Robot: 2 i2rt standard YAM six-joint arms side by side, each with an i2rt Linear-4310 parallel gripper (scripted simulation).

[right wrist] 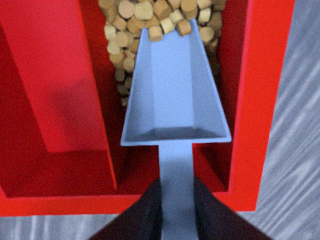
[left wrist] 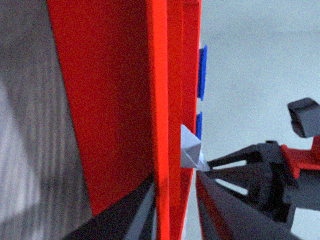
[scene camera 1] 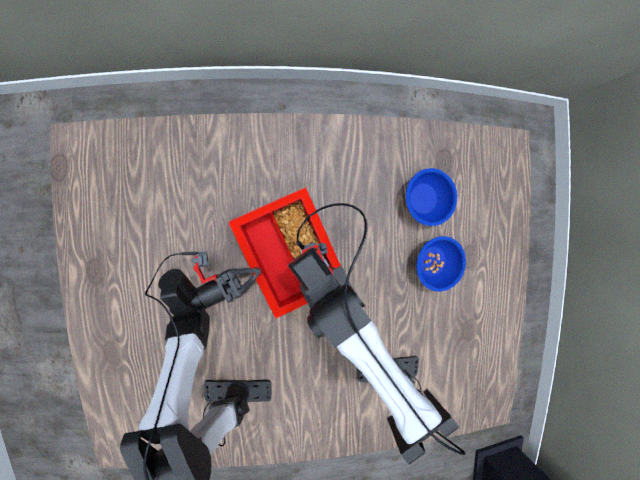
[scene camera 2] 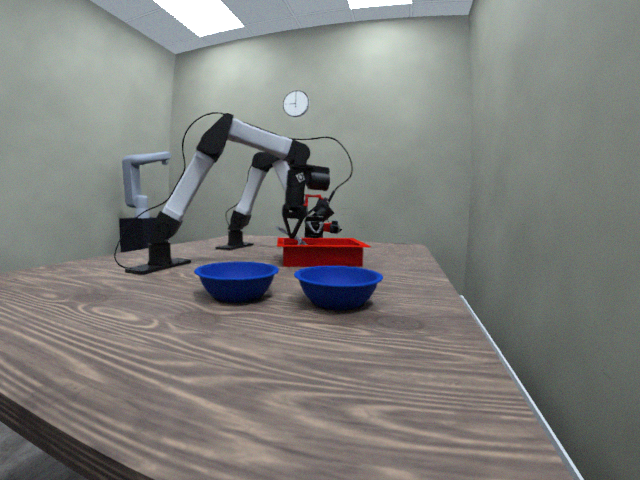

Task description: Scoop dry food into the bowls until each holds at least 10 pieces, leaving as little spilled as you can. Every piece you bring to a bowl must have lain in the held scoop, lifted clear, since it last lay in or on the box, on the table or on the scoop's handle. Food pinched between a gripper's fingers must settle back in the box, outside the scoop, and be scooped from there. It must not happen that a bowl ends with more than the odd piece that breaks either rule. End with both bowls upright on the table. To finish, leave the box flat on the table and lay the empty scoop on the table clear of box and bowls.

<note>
I see my left gripper (left wrist: pixel 176 178), my right gripper (scene camera 2: pixel 291 238), a red box (scene camera 1: pixel 258 236), a blue bowl (scene camera 2: pixel 332 287) and a blue bowl (scene camera 2: pixel 225 281).
The red box shows as well in the right wrist view (right wrist: pixel 69 122), in the left wrist view (left wrist: pixel 131 80) and in scene camera 2 (scene camera 2: pixel 319 251). My right gripper also shows in the right wrist view (right wrist: pixel 177 185) and in the left wrist view (left wrist: pixel 200 172).
</note>
